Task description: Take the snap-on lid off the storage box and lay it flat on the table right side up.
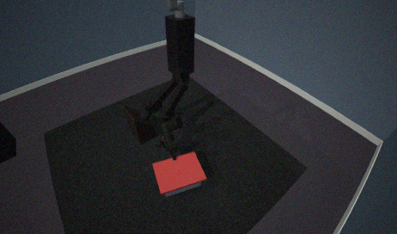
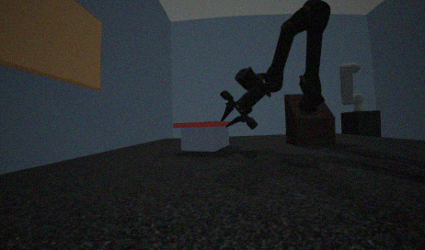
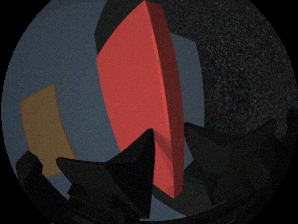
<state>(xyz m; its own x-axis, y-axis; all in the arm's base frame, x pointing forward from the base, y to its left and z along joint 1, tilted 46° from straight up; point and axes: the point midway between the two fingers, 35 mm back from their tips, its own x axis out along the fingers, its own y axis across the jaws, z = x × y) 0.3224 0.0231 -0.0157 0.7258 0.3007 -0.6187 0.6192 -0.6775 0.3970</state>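
Now: gripper tip 70 mm short of the red lid and 20 mm to the left of it. From my gripper tip the other things lie so: storage box: 70 mm ahead, 20 mm to the right, 40 mm below.
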